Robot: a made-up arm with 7 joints. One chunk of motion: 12 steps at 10 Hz.
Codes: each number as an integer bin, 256 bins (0 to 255) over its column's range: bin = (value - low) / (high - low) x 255, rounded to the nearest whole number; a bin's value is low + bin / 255 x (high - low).
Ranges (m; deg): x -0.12..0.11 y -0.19..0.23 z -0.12..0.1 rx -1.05..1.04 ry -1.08..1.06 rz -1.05..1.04
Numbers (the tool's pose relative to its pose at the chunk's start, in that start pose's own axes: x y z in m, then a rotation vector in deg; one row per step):
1: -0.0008 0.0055 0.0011 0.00 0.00 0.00
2: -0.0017 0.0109 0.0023 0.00 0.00 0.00
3: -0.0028 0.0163 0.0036 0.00 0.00 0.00
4: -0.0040 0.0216 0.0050 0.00 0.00 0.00
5: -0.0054 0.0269 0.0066 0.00 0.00 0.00
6: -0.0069 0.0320 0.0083 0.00 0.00 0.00
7: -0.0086 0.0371 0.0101 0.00 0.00 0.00
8: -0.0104 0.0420 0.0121 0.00 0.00 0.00
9: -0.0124 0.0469 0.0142 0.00 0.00 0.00
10: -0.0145 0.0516 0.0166 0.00 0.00 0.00
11: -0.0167 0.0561 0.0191 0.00 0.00 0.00
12: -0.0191 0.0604 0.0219 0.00 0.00 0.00
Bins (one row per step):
1: 132 119 140 128 129 128
2: 131 122 142 128 129 128
3: 130 125 143 128 129 128
4: 129 128 145 128 129 128
5: 127 132 147 128 129 128
6: 125 135 149 128 129 128
7: 124 138 151 128 129 128
8: 122 141 153 128 129 128
9: 119 144 156 128 129 128
10: 117 147 158 128 129 128
11: 115 149 161 128 129 128
12: 112 152 164 128 129 128

